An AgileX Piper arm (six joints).
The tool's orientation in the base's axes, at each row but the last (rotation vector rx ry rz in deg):
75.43 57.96 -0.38
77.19 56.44 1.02
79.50 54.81 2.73
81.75 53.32 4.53
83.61 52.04 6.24
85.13 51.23 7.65
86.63 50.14 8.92
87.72 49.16 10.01
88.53 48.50 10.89
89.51 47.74 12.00
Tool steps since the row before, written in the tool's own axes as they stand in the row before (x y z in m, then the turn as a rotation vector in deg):
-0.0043 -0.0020 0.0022 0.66 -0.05 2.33
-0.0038 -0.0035 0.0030 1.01 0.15 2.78
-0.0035 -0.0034 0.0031 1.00 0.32 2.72
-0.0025 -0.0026 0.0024 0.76 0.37 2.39
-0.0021 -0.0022 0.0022 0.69 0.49 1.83
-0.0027 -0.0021 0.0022 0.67 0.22 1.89
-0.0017 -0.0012 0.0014 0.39 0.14 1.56
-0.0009 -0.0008 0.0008 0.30 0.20 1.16
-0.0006 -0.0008 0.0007 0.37 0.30 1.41
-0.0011 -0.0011 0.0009 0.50 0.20 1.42
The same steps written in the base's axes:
-0.0023 -0.0046 0.0009 1.77 -1.52 -0.65
-0.0023 -0.0054 -0.0009 2.36 -1.63 -0.73
-0.0021 -0.0052 -0.0013 2.40 -1.55 -0.58
-0.0015 -0.0039 -0.0013 2.07 -1.41 -0.37
-0.0011 -0.0033 -0.0013 1.75 -0.98 -0.16
-0.0015 -0.0036 -0.0011 1.66 -1.08 -0.40
-0.0009 -0.0023 -0.0006 1.24 -0.99 -0.30
-0.0005 -0.0012 -0.0005 0.97 -0.72 -0.14
-0.0003 -0.0010 -0.0006 1.20 -0.87 -0.12
-0.0007 -0.0014 -0.0008 1.26 -0.81 -0.26

